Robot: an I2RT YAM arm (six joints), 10 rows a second.
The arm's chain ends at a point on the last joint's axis. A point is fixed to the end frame.
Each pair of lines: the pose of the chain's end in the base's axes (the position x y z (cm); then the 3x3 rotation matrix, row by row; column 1 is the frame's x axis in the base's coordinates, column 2 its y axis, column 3 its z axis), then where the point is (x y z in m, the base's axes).
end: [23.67 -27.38 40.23], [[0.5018 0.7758 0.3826], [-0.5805 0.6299 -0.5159], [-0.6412 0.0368 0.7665]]
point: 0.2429 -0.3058 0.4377
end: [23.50 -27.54 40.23], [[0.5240 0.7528 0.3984], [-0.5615 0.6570 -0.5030], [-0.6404 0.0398 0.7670]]
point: 0.2423 -0.3072 0.4377
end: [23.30 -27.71 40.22], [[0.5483 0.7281 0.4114], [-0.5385 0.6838 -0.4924], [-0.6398 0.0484 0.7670]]
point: 0.2412 -0.3088 0.4374
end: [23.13 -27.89 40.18], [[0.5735 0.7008 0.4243], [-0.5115 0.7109 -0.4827], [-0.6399 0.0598 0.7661]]
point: 0.2404 -0.3105 0.4368
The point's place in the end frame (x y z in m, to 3 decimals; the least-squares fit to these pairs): -0.001 -0.014 0.046
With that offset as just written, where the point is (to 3 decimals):
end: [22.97 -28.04 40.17], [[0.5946 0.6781 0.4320], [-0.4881 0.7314 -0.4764], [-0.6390 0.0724 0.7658]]
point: 0.239 -0.312 0.437
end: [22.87 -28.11 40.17], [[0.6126 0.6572 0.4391], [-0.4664 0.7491 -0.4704], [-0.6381 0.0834 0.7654]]
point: 0.239 -0.313 0.436
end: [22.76 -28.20 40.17], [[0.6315 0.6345 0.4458], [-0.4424 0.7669 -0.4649], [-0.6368 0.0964 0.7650]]
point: 0.239 -0.314 0.436
